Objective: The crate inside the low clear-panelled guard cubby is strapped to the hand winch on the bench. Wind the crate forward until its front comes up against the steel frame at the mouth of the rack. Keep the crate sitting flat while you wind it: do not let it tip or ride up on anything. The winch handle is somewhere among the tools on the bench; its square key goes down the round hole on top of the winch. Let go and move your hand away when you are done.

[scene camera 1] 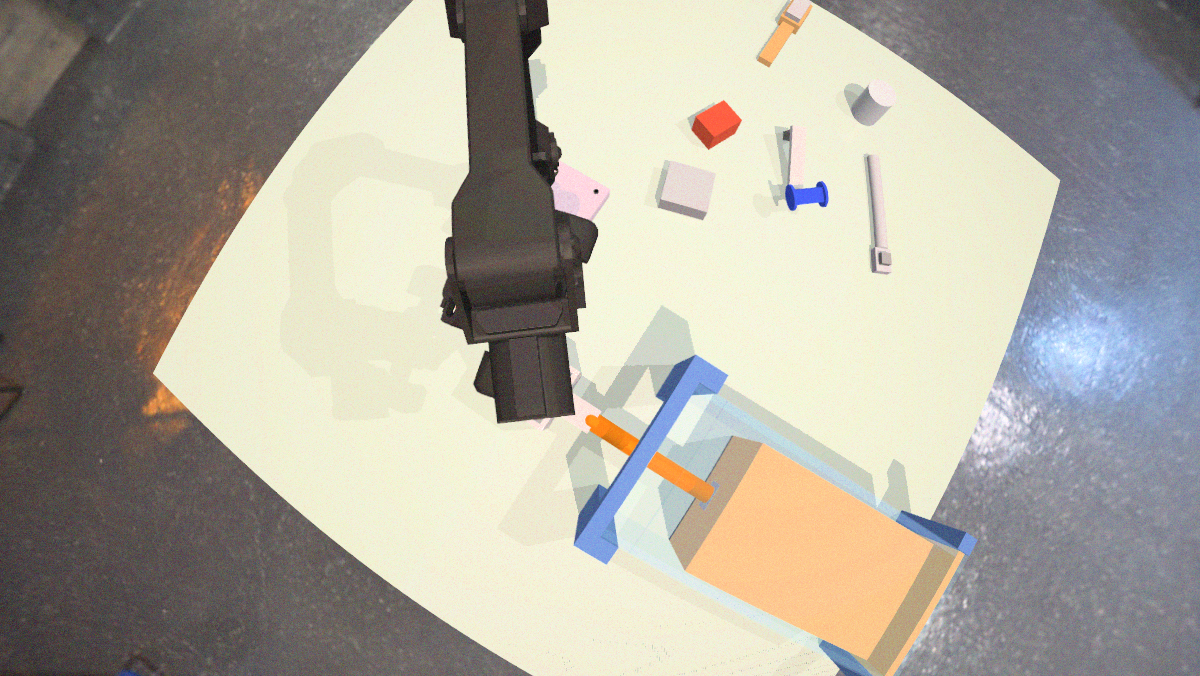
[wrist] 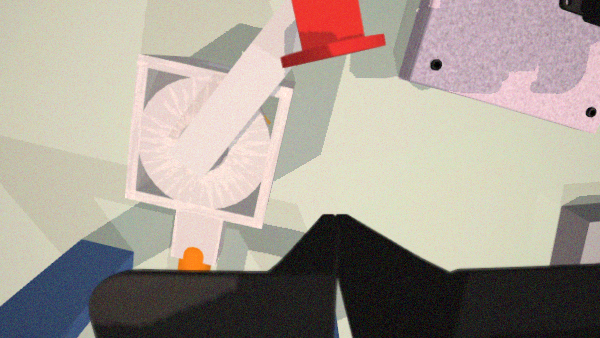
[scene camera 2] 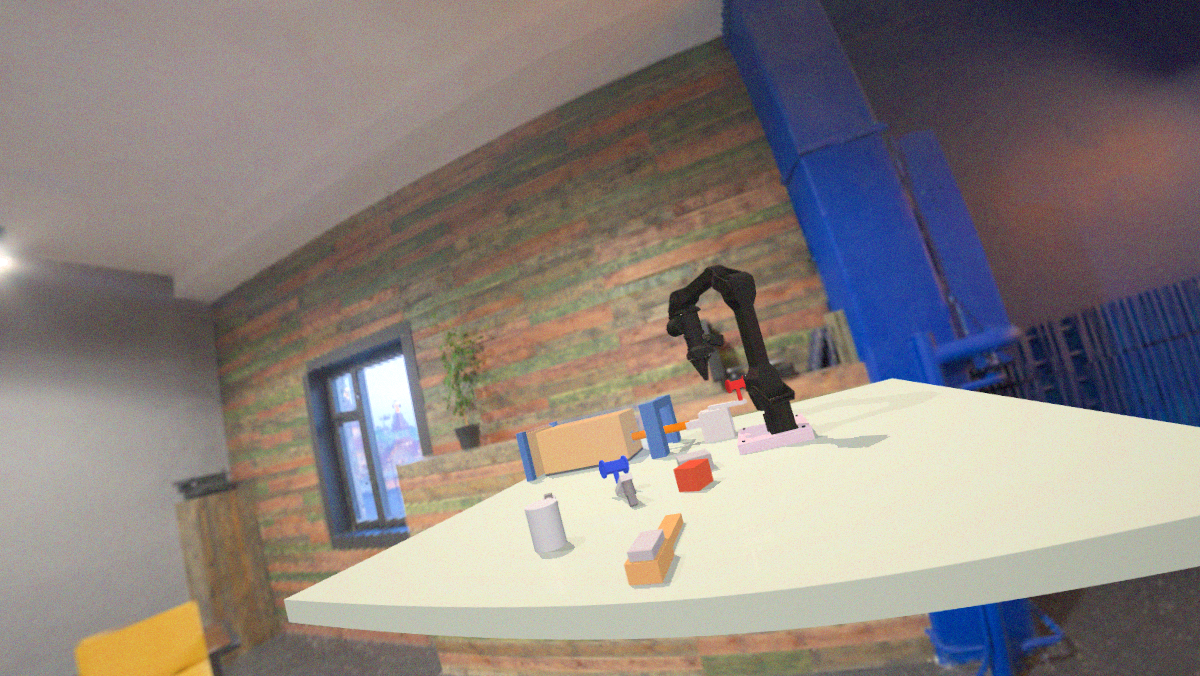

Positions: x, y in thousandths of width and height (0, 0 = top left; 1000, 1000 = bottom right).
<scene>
my gripper: scene camera 1 455, 474; wrist 556, 673; scene camera 2 589, 563
</scene>
